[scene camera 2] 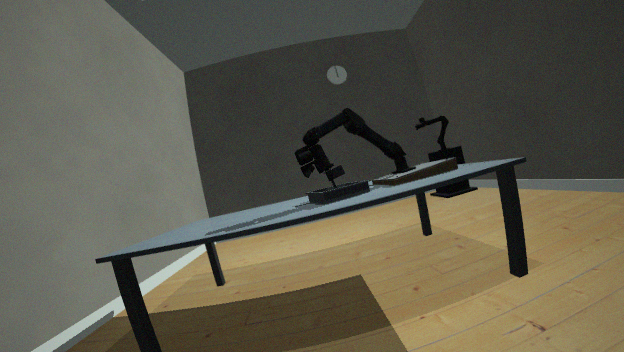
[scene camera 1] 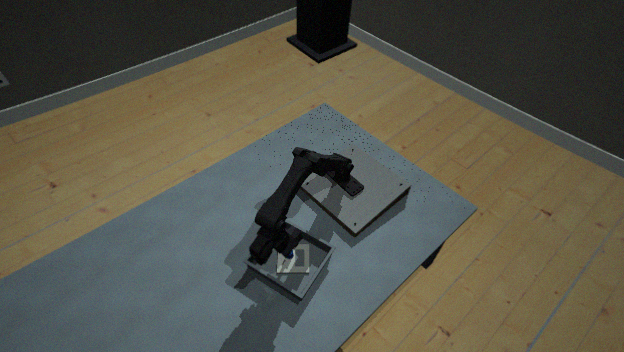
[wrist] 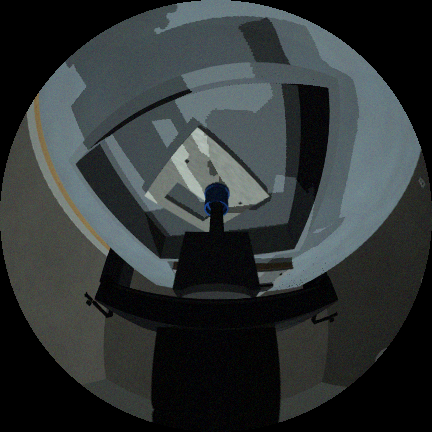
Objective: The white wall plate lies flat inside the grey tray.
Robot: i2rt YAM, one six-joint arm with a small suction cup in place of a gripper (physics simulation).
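The white wall plate (scene camera 1: 300,269) (wrist: 237,176), with a rectangular opening and small holes, lies flat on the floor of the grey tray (scene camera 1: 275,282) (scene camera 2: 345,192) (wrist: 314,145). It is turned at an angle to the tray walls, and shadows cross it. The tray wall hides it in scene camera 2. My gripper (scene camera 1: 289,254) (scene camera 2: 335,185) (wrist: 217,194), a blue suction cup on a thin black stem, is open, with its suction off. It is over the plate beside the opening, at or very close to its surface. The cup hides any small gap.
A light board (scene camera 1: 375,195) (scene camera 2: 425,173) with small dark holes lies on the blue-grey table (scene camera 1: 150,225) (scene camera 2: 260,216) behind the tray, under the arm's base. A black pedestal (scene camera 1: 322,25) (scene camera 2: 452,187) stands on the floor beyond the table, with another dark arm (scene camera 2: 442,131) above it.
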